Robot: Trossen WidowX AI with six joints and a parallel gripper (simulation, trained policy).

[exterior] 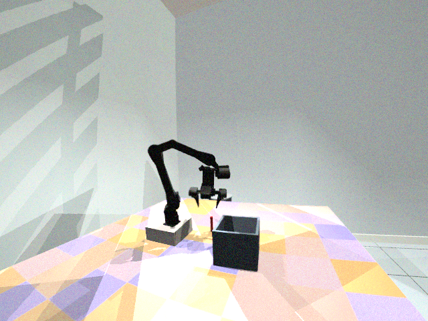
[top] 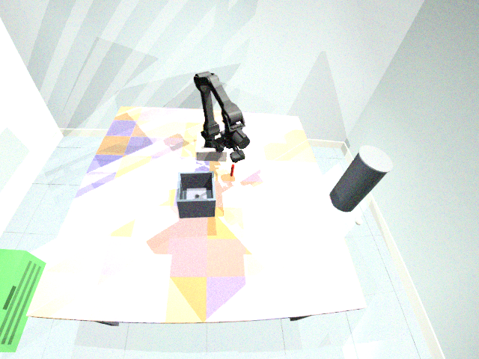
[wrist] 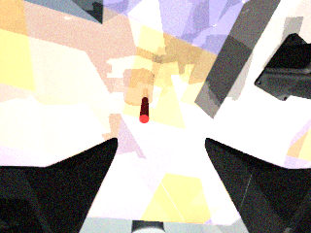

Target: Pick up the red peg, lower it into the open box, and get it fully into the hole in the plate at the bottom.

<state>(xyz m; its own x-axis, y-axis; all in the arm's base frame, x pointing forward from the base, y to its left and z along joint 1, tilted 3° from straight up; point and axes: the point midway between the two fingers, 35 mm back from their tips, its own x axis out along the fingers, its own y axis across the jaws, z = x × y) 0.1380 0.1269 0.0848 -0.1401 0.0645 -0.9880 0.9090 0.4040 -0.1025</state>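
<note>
My gripper tip is now 90 mm above the red peg, 20 mm short of it and 10 mm to the right of it. The rest, counted from my gripper tip: light plate 210 mm ahead, 150 mm to the right, 80 mm below.
</note>
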